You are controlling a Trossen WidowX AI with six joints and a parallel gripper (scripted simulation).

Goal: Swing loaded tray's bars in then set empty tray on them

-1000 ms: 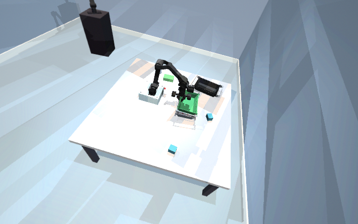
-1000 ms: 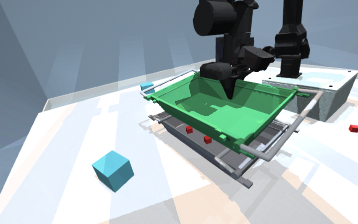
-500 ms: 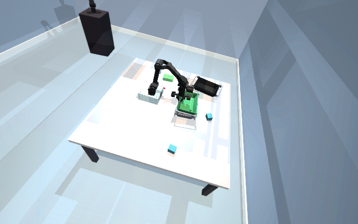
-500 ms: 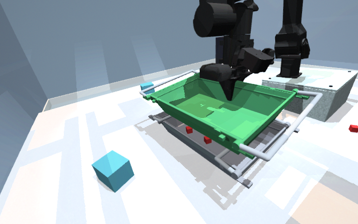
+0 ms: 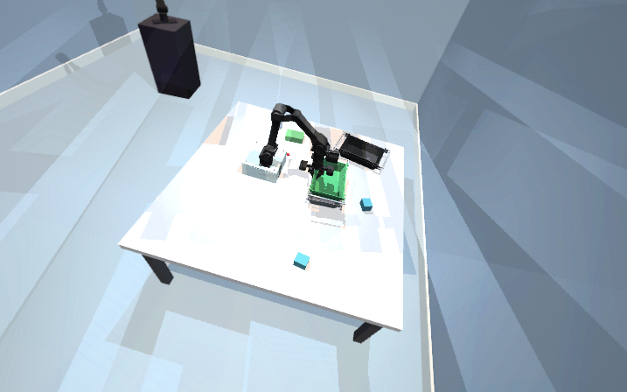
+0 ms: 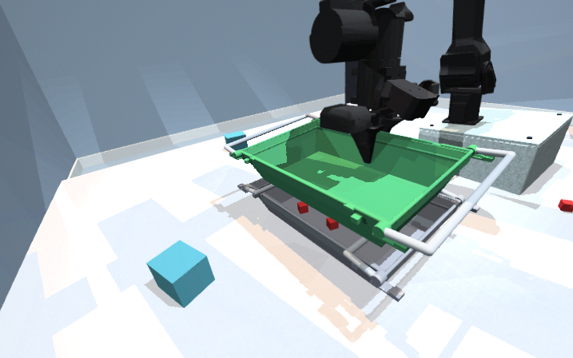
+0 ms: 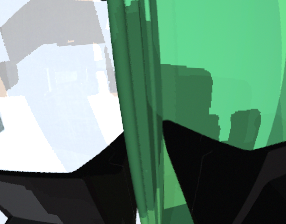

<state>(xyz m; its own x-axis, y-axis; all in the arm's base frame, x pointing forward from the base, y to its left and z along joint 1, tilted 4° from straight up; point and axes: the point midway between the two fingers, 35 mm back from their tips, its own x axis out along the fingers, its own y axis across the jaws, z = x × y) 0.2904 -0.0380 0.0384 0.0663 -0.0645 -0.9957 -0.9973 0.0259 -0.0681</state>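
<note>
Right now the green tray is 80 mm ahead of my gripper tip and 30 mm above it. Round my gripper tip: green block: 430 mm to the left, 180 mm behind, 70 mm below; red block: 240 mm to the left, 190 mm behind, 80 mm below.
</note>
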